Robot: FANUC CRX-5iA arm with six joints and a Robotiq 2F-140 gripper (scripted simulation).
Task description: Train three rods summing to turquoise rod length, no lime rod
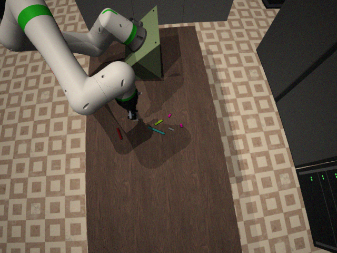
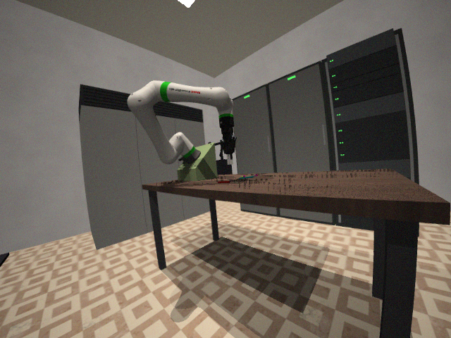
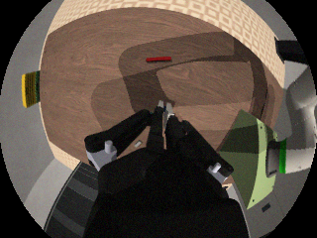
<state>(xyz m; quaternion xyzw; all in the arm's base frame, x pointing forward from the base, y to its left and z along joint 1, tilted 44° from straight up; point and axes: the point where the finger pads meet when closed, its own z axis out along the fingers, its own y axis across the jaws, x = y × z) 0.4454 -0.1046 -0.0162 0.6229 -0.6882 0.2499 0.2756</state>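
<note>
Now: hand 110 mm to the right of the lime rod and 130 mm above it. Also, from my hand: small blue rod 30 mm below; red rod 40 mm ahead, 110 mm to the right, 130 mm below; turquoise rod 50 mm ahead, 100 mm to the left, 130 mm below.
</note>
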